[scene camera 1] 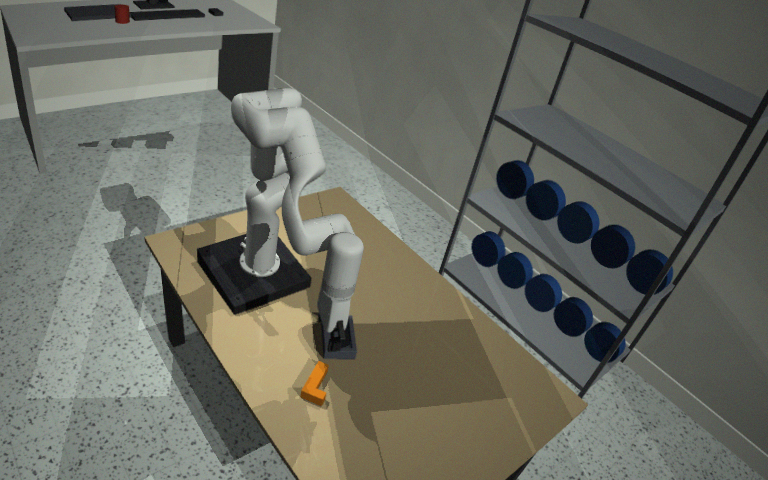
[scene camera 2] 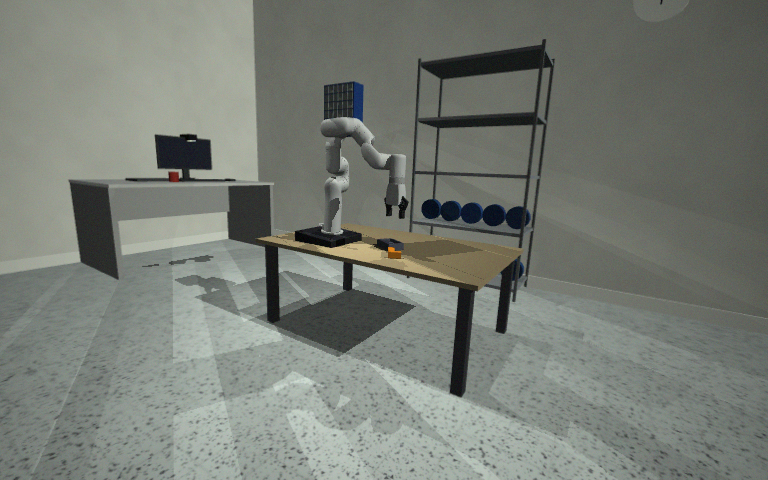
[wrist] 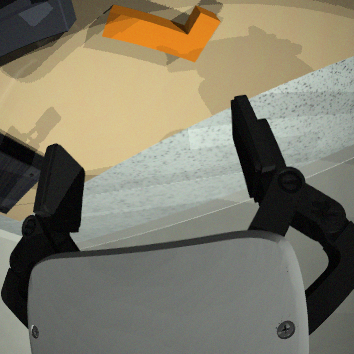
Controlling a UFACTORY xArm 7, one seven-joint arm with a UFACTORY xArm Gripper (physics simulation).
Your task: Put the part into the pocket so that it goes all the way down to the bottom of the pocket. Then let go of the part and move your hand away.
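Places are measured from the arm's base along level axes (x back, y right, z up), in centimetres.
Where they show: gripper, fingertip midpoint: (scene camera 1: 328,335) (scene camera 2: 395,217) (wrist: 144,135); arm's base, link origin: (scene camera 1: 259,262) (scene camera 2: 332,232).
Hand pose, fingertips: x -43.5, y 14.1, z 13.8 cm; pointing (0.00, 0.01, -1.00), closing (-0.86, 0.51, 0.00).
Each offset is from my fingertips to the top centre of the thing. Level surfaces: height alone.
The orange L-shaped part @[dx -1.0, dy +1.4, dz -15.5 cm] (scene camera 1: 316,380) (scene camera 2: 394,254) (wrist: 150,35) lies flat on the table, beside the dark blue-grey block @[dx +7.4, dy -13.9, dz -14.9 cm] (scene camera 1: 339,354) (scene camera 2: 386,245) (wrist: 55,25) that has the pocket. The part is outside the block, with a small gap between them. My gripper (scene camera 1: 338,335) (scene camera 2: 395,216) (wrist: 144,135) is open and empty. In scene camera 2 it hangs well above the block, pointing down. In scene camera 1 it overlaps the block and hides much of the pocket. In the wrist view the part is beyond the fingertips, and the block is cut off at the top left corner.
The arm stands on a black base (scene camera 1: 237,294) (scene camera 2: 322,237) (wrist: 15,175) at one end of the wooden table @[dz -18.5 cm] (scene camera 1: 407,294) (scene camera 2: 453,260) (wrist: 125,105). A shelf rack (scene camera 1: 623,45) (scene camera 2: 487,63) with blue discs stands behind the table. A desk (scene camera 1: 141,35) (scene camera 2: 169,203) is farther away.
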